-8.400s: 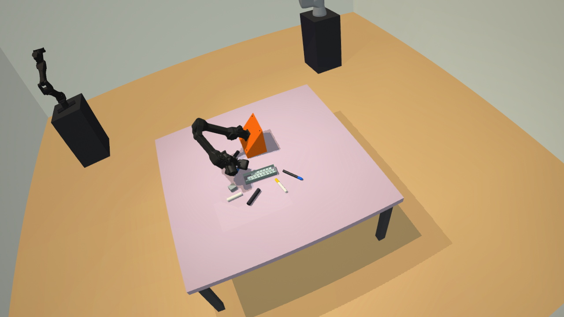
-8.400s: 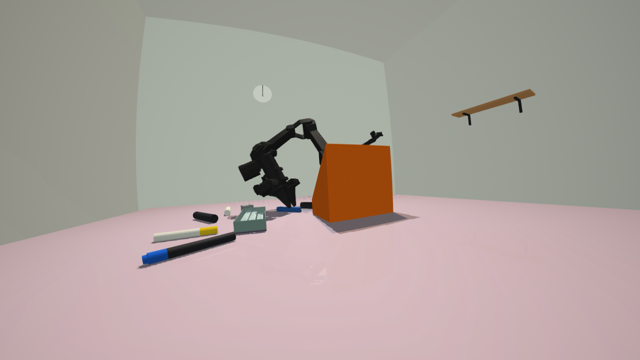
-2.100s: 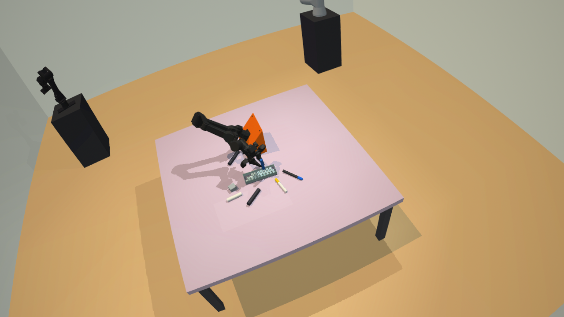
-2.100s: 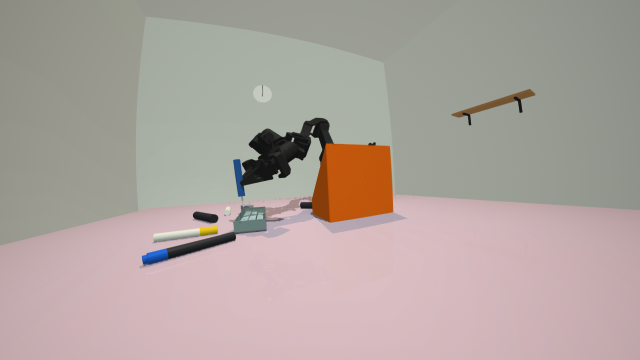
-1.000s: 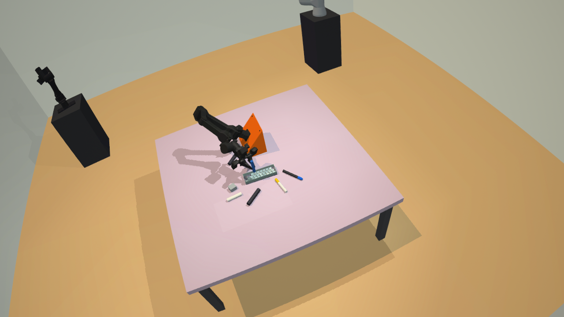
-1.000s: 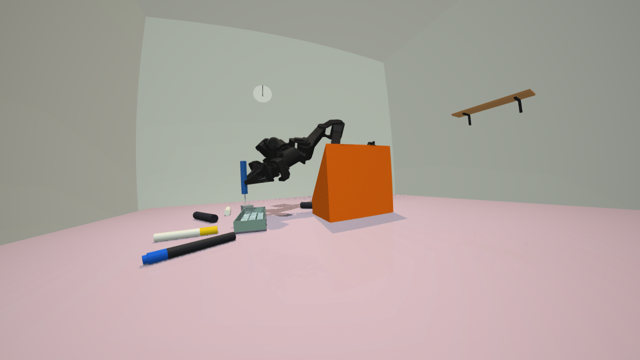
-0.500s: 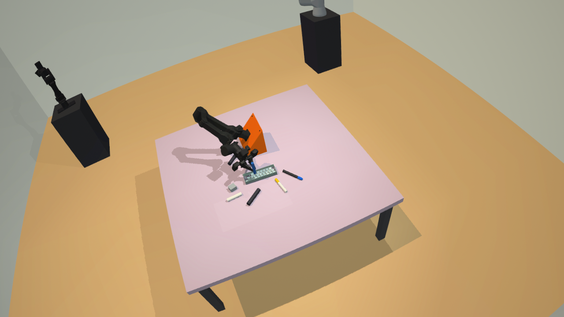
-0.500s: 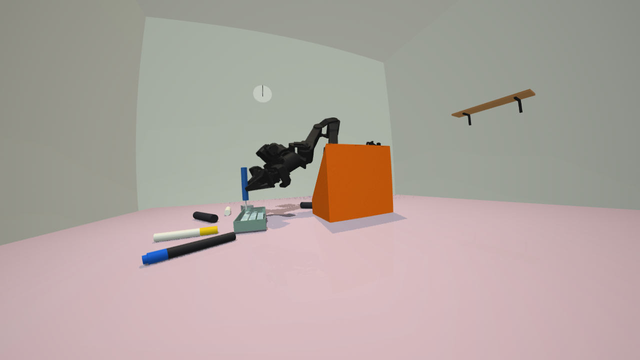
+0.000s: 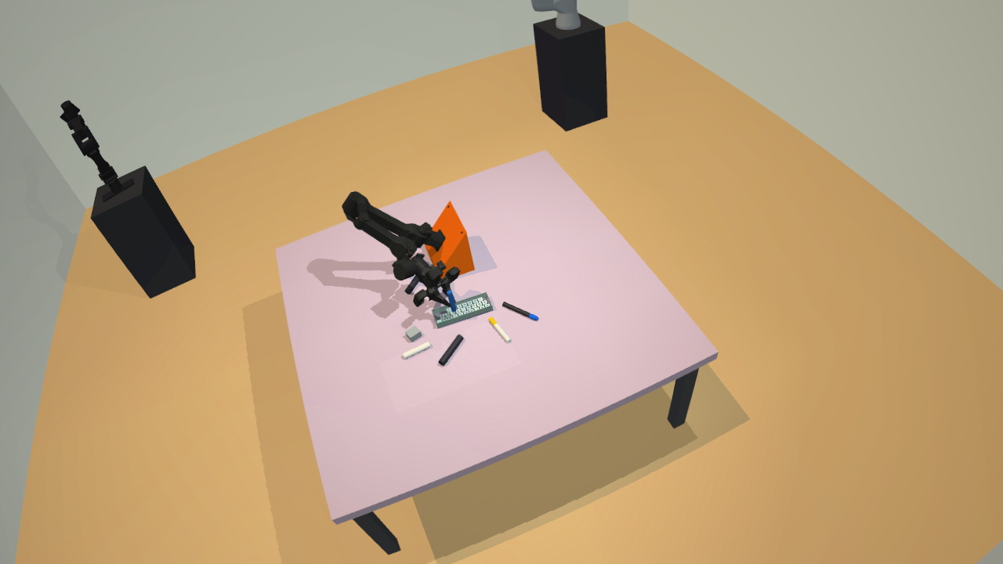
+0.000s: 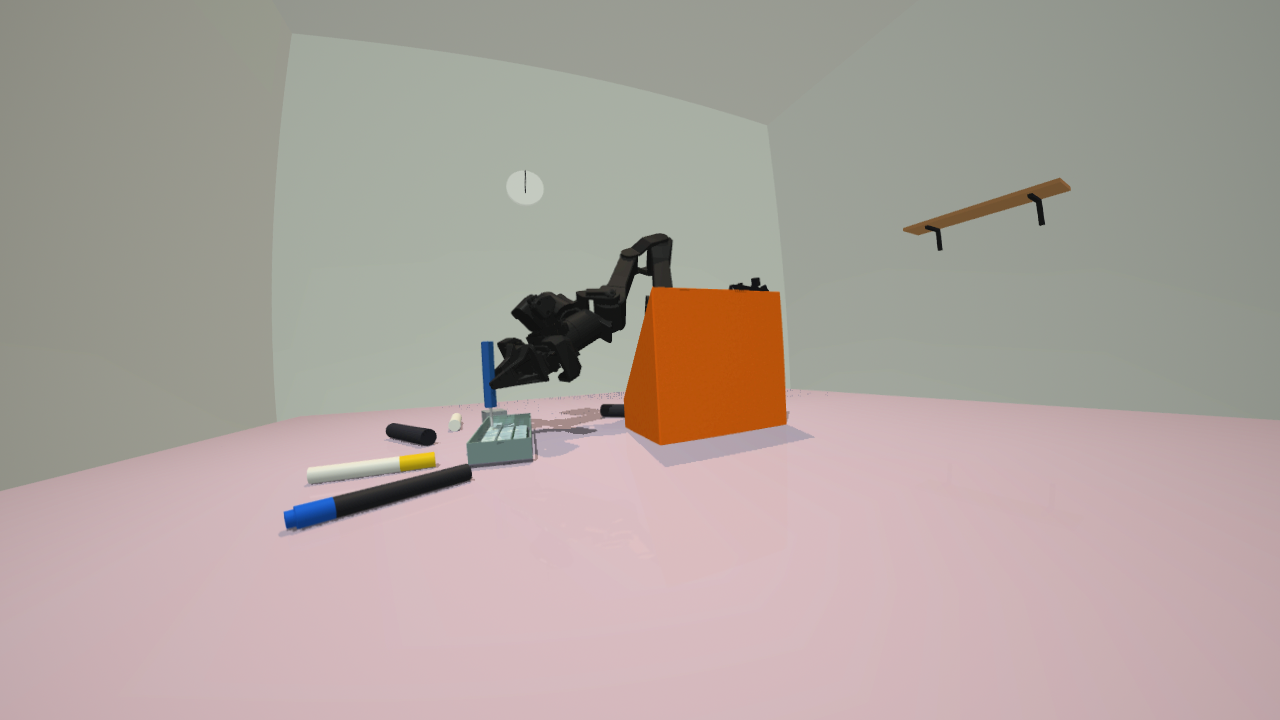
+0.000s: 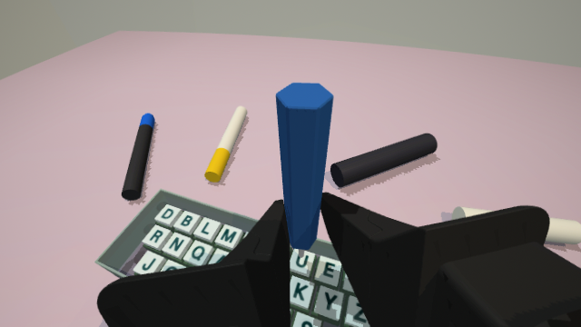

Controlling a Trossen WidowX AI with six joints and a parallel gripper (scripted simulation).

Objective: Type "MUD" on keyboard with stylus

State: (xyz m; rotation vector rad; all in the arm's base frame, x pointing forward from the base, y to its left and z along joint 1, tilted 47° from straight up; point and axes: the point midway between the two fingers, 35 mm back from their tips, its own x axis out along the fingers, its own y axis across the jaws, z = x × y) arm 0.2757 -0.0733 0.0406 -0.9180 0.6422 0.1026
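My gripper tip is 20 mm above the stylus. The rest, counted from my gripper tip: small grey block: 160 mm to the right, 70 mm below, 10 mm behind; stylus tip: 50 mm below; yellow-capped white marker: 110 mm to the left, 110 mm ahead, 70 mm below.
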